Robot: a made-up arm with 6 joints.
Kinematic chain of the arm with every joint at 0, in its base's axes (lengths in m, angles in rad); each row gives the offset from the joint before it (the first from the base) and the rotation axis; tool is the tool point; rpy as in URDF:
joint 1: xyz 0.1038 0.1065 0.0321 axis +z
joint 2: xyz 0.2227 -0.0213 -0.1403 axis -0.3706 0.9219 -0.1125
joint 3: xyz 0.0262 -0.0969 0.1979 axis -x
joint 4: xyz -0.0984 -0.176 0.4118 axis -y
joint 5: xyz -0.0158 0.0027 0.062 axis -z
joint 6: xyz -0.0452 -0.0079 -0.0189 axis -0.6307 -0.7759 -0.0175
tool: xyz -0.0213 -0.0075 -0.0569 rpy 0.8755 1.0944 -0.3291
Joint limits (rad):
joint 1: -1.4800..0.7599
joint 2: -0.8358..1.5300
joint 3: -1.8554..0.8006
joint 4: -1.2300..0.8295
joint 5: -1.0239..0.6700
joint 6: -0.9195..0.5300
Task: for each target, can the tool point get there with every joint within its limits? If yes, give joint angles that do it. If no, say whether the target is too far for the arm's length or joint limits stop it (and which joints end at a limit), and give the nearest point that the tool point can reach.
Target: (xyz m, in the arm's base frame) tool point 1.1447 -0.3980 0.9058
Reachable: no: too far | nearest point 0.7845 -0.2234 0.4685 | short by 0.593 m
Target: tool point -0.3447 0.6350 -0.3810
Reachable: no: joint limits stop it (at a limit: joint 1, joint 2, joint 6) | nearest point -0.4141 0.2769 0.0562 | short by 0.569 m
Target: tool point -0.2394 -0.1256 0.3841
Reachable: yes | joints -0.7816 -0.3109 -0.0001 0.0574 -0.5220 -0.3790
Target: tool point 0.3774 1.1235 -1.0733
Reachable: no: too far | nearest point 0.4199 0.8835 -0.0896 | short by 1.013 m
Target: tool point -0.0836 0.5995 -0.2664
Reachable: no: joint limits stop it (at a limit: joint 1, joint 2, joint 6) | nearest point -0.0680 0.3955 0.1673 | short by 0.480 m
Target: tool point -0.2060 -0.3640 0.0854
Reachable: yes | joints -0.8283 0.3751 -1.3044 -0.2359 -0.7695 0.2871
